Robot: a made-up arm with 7 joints.
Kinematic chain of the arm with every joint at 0, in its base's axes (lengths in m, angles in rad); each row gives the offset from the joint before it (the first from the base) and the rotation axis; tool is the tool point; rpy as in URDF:
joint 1: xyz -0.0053 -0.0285 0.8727 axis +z
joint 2: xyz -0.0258 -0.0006 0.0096 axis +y
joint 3: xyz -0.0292 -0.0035 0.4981 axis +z
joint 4: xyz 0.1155 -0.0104 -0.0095 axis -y
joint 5: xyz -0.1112 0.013 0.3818 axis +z
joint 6: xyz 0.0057 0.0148 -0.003 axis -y
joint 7: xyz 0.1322 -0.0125 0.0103 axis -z
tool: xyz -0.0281 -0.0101 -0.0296 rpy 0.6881 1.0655 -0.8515
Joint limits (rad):
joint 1: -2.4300..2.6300
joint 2: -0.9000..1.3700
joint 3: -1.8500..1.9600
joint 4: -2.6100..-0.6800
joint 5: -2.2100..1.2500
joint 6: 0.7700..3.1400
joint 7: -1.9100..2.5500
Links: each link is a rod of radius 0.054 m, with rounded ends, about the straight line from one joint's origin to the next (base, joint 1, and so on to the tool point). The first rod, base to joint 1, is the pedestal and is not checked.
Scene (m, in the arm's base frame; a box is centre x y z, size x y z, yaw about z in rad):
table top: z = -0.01
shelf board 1: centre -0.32 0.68 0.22 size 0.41 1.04 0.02 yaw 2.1
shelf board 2: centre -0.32 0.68 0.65 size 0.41 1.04 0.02 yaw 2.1
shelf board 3: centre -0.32 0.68 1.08 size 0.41 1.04 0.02 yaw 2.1
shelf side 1: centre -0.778 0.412 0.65 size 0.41 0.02 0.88 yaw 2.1
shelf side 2: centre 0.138 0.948 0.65 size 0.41 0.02 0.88 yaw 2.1
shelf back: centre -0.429 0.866 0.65 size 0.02 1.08 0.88 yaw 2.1
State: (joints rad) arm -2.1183 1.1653 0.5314 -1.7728 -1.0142 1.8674 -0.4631
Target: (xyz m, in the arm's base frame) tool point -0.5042 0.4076 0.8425
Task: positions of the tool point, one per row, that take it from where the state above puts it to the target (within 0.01 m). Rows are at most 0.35 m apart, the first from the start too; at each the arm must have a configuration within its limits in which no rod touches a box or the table.
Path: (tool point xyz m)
1: 0.1825 -0.7377 0.7712
2: 0.4196 -0.5992 0.9098
3: 0.5708 -0.3583 1.0218
4: 0.5975 -0.0719 1.0959
5: 0.4970 0.1906 1.1267
6: 0.3117 0.3798 1.1312
7: 0.0805 0.4678 1.0941
8: -0.1408 0.4503 1.0248
9: -0.3056 0.3510 0.9362
10: -0.3893 0.2112 0.8425
11: -0.4263 0.2603 0.8346
12: -0.4588 0.3102 0.8327
13: -0.4851 0.3597 0.8358
14: -0.5042 0.4076 0.8425

